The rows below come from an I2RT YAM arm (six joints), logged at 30 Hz.
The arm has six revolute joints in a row. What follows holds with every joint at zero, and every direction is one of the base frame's. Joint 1 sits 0.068 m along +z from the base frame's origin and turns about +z. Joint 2 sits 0.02 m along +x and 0.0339 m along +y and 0.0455 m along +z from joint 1 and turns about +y. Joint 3 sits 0.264 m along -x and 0.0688 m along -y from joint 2 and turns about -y. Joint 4 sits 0.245 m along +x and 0.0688 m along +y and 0.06 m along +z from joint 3 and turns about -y. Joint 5 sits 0.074 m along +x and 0.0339 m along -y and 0.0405 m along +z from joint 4 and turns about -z. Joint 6 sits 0.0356 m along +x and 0.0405 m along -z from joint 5 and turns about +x. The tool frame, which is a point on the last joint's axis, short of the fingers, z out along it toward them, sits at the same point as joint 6; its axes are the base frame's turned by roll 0, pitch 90 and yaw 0 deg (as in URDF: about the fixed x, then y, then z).
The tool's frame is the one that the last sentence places.
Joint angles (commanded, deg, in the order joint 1, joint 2, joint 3, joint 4, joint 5, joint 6), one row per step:
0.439, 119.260, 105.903, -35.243, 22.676, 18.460
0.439, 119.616, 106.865, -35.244, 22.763, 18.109
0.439, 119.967, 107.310, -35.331, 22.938, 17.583
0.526, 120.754, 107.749, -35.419, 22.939, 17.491
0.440, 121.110, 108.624, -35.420, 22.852, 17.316
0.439, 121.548, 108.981, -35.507, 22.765, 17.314
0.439, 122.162, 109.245, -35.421, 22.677, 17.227
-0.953, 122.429, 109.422, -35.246, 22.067, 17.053
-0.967, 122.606, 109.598, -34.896, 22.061, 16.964
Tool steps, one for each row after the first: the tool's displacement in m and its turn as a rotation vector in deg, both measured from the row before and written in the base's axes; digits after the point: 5 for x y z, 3 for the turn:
0.00222, -0.00003, 0.00263, -0.277, -0.472, 0.184
0.00138, -0.00009, -0.00035, -0.456, 0.194, 0.243
0.00256, 0.00075, -0.00391, -0.061, 0.471, 0.149
0.00208, -0.00065, 0.00207, -0.039, -0.450, 0.092
0.00151, 0.00005, -0.00163, 0.062, 0.169, 0.059
0.00208, 0.00007, -0.00338, 0.010, 0.298, 0.118
0.00088, -0.01142, -0.00106, 0.348, -0.020, -0.866
0.00117, -0.00013, -0.00001, -0.056, -0.315, 0.051

